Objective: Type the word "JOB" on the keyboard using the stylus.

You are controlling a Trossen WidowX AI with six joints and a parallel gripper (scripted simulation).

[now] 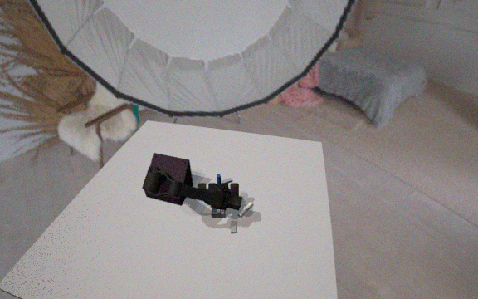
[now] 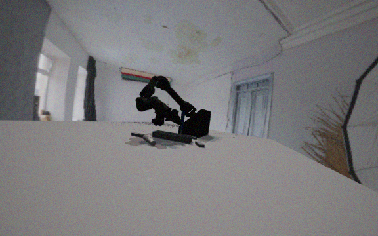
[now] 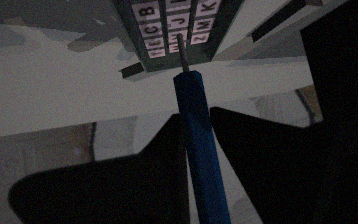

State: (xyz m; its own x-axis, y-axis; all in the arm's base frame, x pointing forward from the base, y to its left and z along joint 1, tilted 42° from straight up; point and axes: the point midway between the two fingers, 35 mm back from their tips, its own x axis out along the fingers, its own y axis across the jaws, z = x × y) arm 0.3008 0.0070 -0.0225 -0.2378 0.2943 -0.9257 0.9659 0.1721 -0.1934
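My gripper tip is now 110 mm past the grey block, 70 mm above it and 10 mm to the right of it. Round my gripper tip: blue stylus (10 mm below); then white cylinder (150 mm ahead, 70 mm below, 60 mm to the right).
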